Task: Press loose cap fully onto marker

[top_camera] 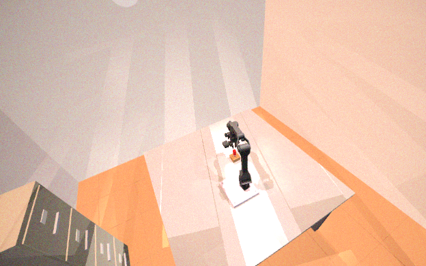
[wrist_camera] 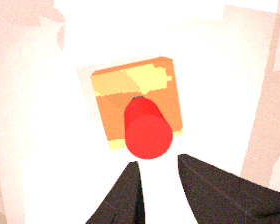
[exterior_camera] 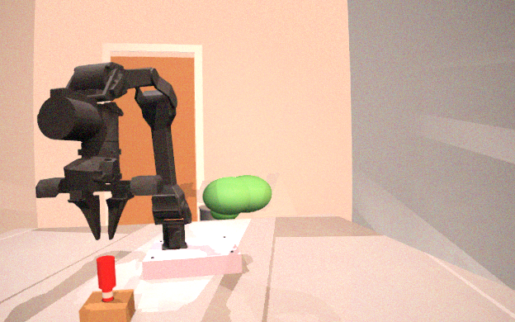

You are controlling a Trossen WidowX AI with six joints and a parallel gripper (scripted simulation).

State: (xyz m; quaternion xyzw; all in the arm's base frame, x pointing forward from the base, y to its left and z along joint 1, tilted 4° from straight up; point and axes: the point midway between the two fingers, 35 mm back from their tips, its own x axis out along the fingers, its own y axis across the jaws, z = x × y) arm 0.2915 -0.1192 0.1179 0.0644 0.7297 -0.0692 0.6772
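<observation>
The red marker cap is 5 cm below my gripper tip.
</observation>
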